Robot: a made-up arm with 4 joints.
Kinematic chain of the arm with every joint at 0, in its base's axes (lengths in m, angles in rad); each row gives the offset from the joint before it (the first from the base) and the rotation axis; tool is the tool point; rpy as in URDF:
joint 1: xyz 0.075 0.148 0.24 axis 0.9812 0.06 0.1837
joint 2: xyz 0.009 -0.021 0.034 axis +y
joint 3: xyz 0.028 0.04 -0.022 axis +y
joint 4: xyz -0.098 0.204 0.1 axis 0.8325 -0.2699 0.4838
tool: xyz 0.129 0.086 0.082 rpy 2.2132 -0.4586 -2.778
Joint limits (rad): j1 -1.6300..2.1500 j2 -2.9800..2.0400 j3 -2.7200..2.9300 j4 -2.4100..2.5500
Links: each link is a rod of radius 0.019 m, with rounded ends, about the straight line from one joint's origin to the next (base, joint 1, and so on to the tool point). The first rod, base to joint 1, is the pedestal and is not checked.
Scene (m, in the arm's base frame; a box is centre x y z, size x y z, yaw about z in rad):
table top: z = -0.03
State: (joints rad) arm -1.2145 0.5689 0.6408 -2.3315
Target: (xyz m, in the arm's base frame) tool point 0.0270 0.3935 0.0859
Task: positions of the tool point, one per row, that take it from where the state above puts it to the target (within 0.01 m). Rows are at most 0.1 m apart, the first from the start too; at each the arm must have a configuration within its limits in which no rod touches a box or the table.
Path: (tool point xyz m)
1: 0.1682 0.1715 0.1059
2: 0.1363 0.2079 0.0664
3: 0.1011 0.2666 0.0478
4: 0.0650 0.3329 0.0551
5: 0.0270 0.3935 0.0859

